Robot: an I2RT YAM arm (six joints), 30 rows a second.
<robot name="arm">
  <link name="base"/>
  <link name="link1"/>
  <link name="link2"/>
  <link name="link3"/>
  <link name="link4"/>
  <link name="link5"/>
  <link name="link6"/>
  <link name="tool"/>
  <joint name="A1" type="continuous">
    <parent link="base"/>
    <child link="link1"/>
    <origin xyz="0 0 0.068"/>
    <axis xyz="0 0 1"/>
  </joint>
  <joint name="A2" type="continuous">
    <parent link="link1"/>
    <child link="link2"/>
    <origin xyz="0.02 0.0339 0.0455" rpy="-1.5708 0 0"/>
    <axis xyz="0 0 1"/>
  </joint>
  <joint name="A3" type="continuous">
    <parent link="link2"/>
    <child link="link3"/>
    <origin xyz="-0.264 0 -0.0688" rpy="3.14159 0 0"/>
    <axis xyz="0 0 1"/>
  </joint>
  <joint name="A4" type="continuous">
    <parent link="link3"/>
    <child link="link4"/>
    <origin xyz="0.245 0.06 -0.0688"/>
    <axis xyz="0 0 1"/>
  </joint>
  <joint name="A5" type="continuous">
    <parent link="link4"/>
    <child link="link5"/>
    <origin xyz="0.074 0.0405 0.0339" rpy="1.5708 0 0"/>
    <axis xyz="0 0 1"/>
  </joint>
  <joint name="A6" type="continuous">
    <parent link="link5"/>
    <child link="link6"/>
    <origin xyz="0.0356 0 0.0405" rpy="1.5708 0 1.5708"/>
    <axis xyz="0 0 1"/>
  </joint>
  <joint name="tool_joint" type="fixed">
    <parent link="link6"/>
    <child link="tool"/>
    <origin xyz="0 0 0" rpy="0 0 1.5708"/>
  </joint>
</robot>
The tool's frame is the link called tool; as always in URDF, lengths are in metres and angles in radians. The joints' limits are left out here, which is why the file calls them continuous.
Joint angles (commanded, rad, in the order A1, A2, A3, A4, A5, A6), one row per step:
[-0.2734, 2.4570, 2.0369, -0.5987, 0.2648, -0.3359]
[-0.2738, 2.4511, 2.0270, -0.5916, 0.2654, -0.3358]
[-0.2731, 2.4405, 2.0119, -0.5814, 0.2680, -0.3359]
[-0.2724, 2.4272, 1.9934, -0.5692, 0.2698, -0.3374]
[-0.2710, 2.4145, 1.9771, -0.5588, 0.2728, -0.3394]
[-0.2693, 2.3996, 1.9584, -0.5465, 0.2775, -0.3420]
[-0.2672, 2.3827, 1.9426, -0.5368, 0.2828, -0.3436]
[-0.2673, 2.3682, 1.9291, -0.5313, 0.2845, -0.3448]
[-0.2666, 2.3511, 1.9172, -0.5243, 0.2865, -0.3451]
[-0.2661, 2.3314, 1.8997, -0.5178, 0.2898, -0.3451]
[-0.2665, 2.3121, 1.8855, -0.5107, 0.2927, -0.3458]
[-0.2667, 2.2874, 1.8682, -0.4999, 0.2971, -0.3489]
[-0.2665, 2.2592, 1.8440, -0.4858, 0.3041, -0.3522]
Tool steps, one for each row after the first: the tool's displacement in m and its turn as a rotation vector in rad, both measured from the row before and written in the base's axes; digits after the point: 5 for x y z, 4 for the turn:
[-0.00092, 0.00002, 0.00039, -0.0013, -0.0029, -0.0008]
[-0.00136, 0.00067, 0.00138, -0.0037, -0.0049, -0.0006]
[-0.00174, 0.00081, 0.00180, -0.0040, -0.0057, 0.0010]
[-0.00154, 0.00108, 0.00205, -0.0051, -0.0051, 0.0014]
[-0.00180, 0.00125, 0.00252, -0.0072, -0.0061, 0.0012]
[-0.00171, 0.00142, 0.00423, -0.0078, -0.0086, 0.0004]
[-0.00199, 0.00043, 0.00342, -0.0036, -0.0054, -0.0001]
[-0.00170, 0.00077, 0.00526, -0.0049, -0.0112, -0.0002]
[-0.00273, 0.00090, 0.00474, -0.0049, -0.0077, -0.0014]
[-0.00243, 0.00035, 0.00554, -0.0058, -0.0109, -0.0016]
[-0.00294, 0.00054, 0.00739, -0.0097, -0.0153, -0.0005]
[-0.00390, 0.00092, 0.00706, -0.0117, -0.0146, -0.0016]

